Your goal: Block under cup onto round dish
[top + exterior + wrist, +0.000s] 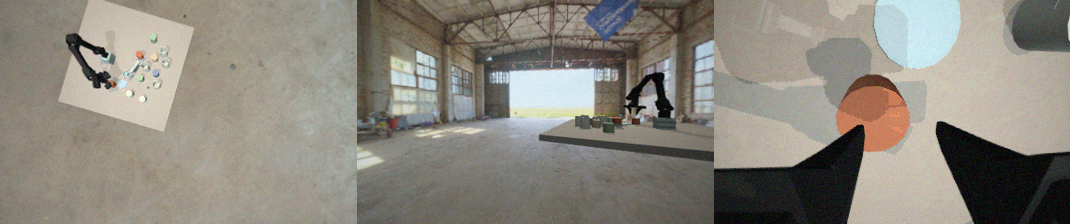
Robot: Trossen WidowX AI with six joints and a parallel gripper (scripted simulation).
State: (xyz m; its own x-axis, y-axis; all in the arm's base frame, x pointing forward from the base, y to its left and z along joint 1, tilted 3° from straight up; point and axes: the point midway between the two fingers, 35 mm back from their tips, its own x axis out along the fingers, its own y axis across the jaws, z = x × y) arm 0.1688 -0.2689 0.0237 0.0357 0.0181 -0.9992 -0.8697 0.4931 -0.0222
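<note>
Now: the pale teal block 120 mm ahead of my gripper tip, 160 mm to the left of it and 10 mm below it. The rest, counted from my gripper tip: orange cup 30 mm behind, 20 mm to the right, 60 mm below; then balance 150 mm ahead, 280 mm to the left, 60 mm below; then round light-blue dish 70 mm ahead, 50 mm to the left, 100 mm below.
</note>
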